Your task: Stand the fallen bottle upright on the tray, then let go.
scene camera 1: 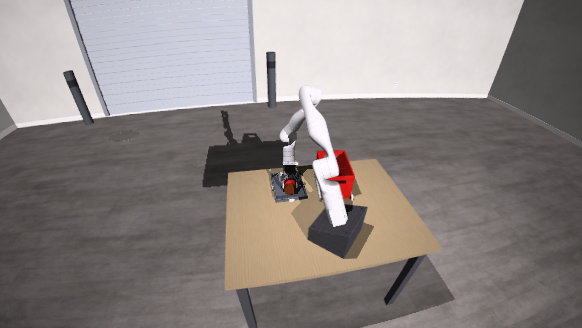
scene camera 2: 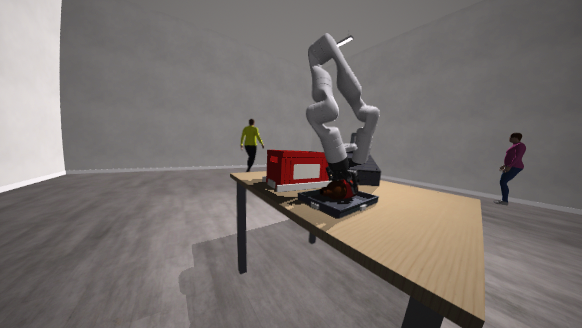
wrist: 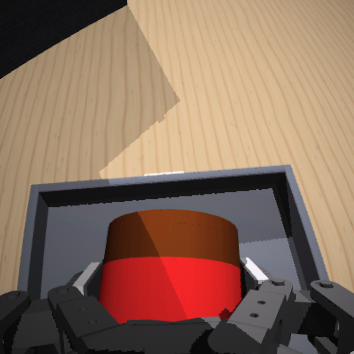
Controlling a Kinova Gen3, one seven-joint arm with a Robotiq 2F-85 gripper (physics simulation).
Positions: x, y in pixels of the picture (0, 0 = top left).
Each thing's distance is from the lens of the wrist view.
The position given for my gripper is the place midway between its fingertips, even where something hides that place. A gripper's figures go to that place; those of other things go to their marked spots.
my gripper [wrist: 170, 276]: 0.16 m
brown bottle [wrist: 164, 264]: 0.12 m
